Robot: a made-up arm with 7 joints.
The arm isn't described. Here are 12 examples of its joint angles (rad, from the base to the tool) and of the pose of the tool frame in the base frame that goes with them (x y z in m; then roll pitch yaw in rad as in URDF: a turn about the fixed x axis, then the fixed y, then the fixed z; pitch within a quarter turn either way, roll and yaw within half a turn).
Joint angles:
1: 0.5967 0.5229 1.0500 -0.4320 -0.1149 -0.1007 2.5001
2: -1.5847 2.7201 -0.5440 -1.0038 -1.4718 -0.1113 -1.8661
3: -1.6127 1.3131 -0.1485 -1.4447 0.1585 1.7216 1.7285
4: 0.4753 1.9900 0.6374 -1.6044 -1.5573 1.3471 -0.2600
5: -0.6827 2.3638 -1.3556 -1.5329 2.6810 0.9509 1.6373
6: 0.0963 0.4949 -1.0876 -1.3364 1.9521 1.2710 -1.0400
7: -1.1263 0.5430 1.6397 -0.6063 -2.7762 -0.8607 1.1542
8: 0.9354 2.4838 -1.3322 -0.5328 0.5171 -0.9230 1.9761
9: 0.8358 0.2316 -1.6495 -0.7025 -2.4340 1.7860 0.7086
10: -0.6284 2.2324 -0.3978 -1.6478 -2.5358 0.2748 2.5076
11: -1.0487 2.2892 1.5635 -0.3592 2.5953 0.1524 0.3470
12: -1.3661 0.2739 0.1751 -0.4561 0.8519 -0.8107 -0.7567
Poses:
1: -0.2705 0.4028 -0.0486 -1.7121 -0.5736 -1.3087
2: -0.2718 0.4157 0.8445 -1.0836 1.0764 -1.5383
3: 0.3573 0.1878 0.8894 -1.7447 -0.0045 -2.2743
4: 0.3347 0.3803 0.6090 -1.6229 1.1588 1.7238
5: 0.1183 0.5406 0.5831 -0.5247 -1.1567 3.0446
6: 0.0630 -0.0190 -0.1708 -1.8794 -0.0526 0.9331
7: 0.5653 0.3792 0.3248 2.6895 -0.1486 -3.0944
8: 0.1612 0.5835 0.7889 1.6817 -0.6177 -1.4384
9: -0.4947 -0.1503 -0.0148 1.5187 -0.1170 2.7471
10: 0.2669 0.3850 0.7366 0.8454 0.2112 2.8258
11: -0.2760 0.4708 0.8627 1.3082 0.6988 -0.6429
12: 0.7218 -0.0865 0.4216 -2.8472 0.7819 -2.5149
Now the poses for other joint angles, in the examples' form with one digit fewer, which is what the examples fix.
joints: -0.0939 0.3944 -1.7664 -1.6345 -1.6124 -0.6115 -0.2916
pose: -0.022 -0.150 -0.074 1.438 -0.308 0.717
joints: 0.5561 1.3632 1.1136 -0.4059 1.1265 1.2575 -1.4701
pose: -0.079 0.697 0.388 2.034 -1.134 -1.967
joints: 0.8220 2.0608 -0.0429 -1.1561 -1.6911 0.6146 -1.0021
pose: 0.217 0.575 0.433 -1.845 -0.121 -2.894
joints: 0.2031 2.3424 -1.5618 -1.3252 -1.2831 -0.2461 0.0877
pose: -0.017 0.592 0.570 -1.558 -0.537 -1.109
